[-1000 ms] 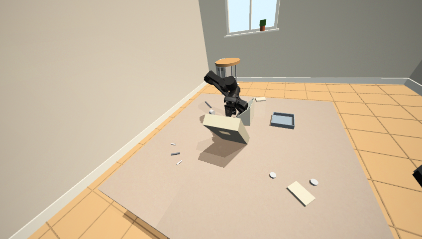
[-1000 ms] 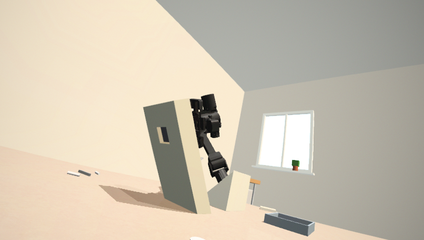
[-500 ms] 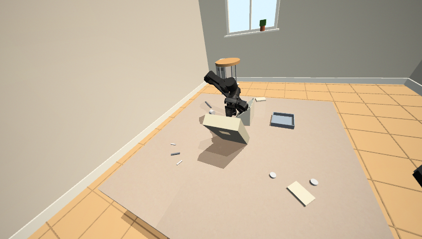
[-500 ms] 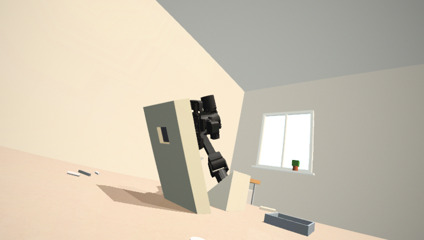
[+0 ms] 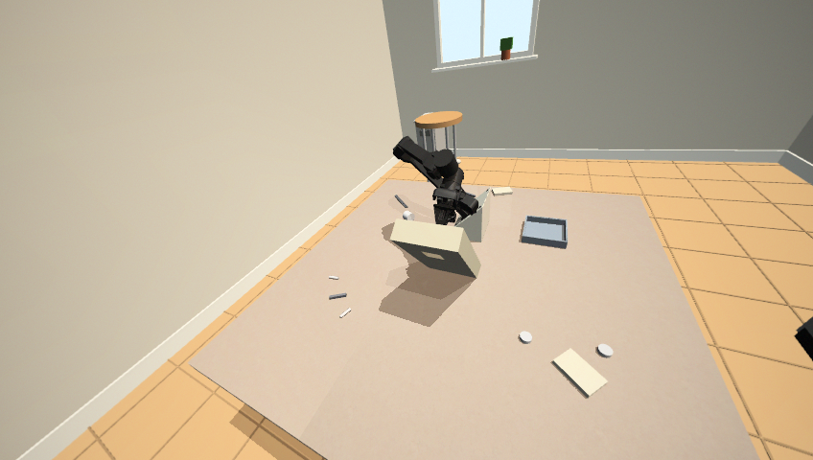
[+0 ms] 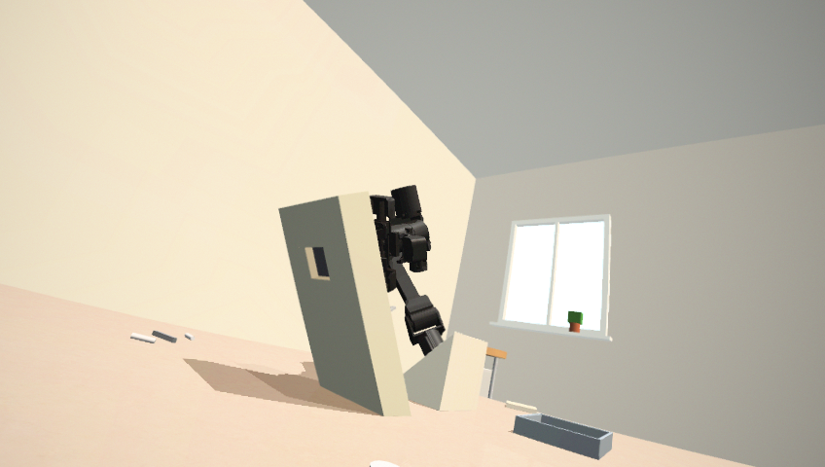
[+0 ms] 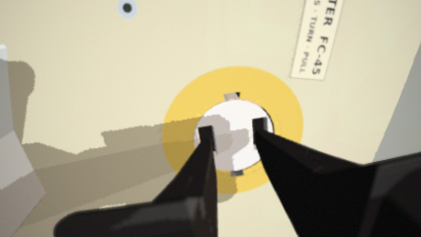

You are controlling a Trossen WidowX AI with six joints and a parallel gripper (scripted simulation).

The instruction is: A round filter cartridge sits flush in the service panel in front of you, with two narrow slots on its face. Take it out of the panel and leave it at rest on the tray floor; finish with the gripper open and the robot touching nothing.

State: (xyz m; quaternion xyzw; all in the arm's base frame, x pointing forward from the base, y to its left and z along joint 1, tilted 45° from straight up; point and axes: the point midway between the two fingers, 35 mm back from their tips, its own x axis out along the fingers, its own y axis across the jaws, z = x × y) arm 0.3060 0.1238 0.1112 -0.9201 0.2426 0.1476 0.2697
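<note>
Right now the filter cartridge is 20 mm ahead of my gripper tip and 10 mm below it. Also, from my gripper tip: cream service panel: 30 mm behind, 80 mm below; grey-blue tray: 410 mm behind, 270 mm to the left, 230 mm below.
</note>
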